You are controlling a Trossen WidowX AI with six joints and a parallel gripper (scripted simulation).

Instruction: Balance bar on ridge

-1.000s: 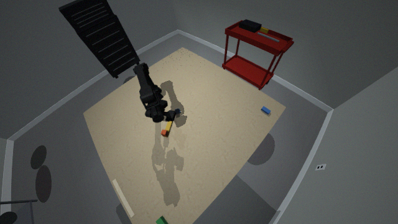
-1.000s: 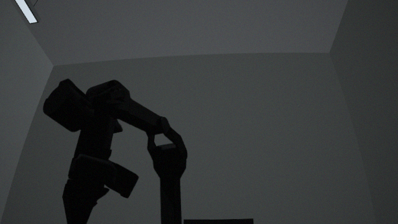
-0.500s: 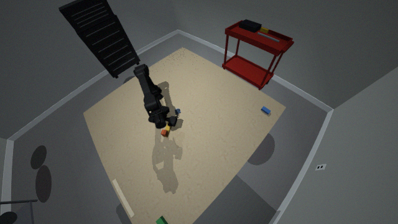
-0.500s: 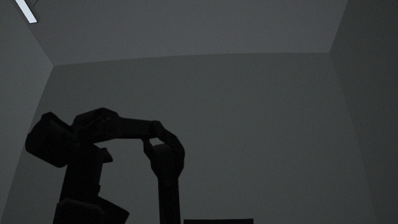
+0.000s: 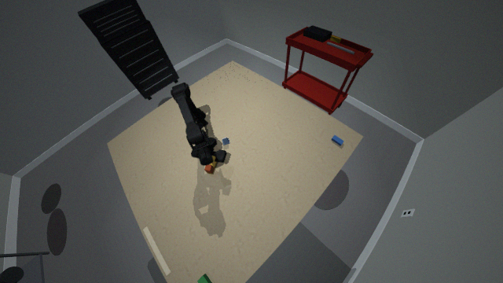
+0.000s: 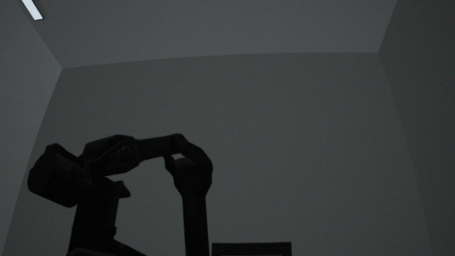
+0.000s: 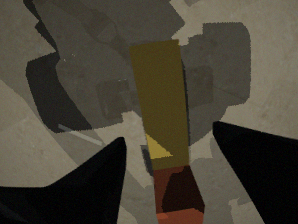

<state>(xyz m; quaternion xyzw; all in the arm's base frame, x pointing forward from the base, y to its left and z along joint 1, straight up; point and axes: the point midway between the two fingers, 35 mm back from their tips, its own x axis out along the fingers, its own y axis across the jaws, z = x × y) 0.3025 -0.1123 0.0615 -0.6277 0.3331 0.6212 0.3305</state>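
Now: gripper tip 20 mm short of the yellow bar and 30 mm to the left of it. From my gripper tip the other things lie so: green block 440 mm ahead, 390 mm to the right, 10 mm below; then blue block 440 mm ahead, 610 mm to the left, 20 mm below.
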